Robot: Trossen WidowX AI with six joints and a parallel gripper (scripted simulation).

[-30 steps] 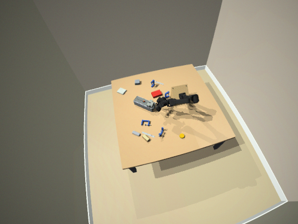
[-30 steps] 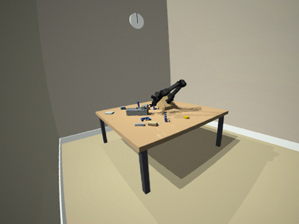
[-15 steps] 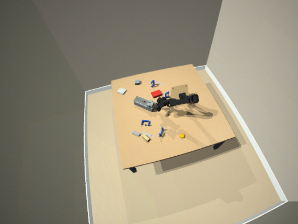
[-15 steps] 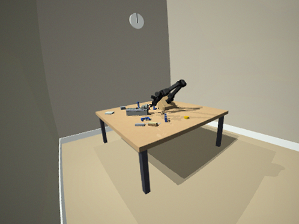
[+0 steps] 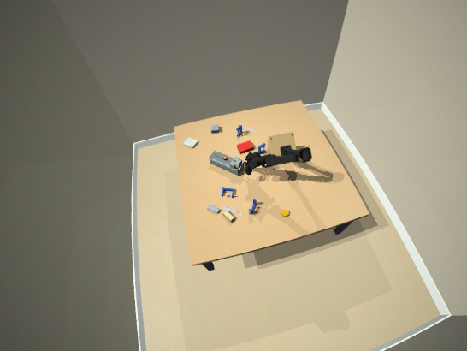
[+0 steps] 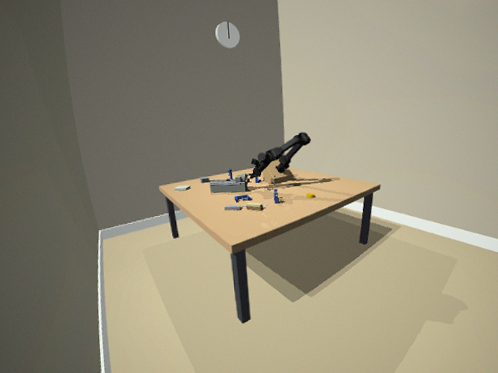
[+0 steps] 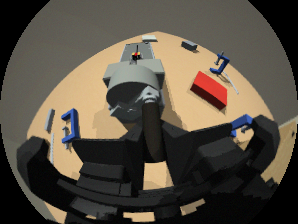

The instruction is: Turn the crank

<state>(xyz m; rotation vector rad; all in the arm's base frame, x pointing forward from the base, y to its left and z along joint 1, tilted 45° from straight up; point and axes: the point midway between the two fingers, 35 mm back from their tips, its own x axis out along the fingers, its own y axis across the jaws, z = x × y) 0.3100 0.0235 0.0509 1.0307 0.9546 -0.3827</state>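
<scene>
My gripper tip is now 10 mm past the dark crank handle, 10 mm to the right of it and 30 mm below it. Also, from my gripper tip: red pointer 130 mm ahead, 100 mm to the right; then tan block 210 mm ahead, 340 mm to the left, 70 mm below; then yellow disc 170 mm behind, 420 mm to the left, 80 mm below.
</scene>
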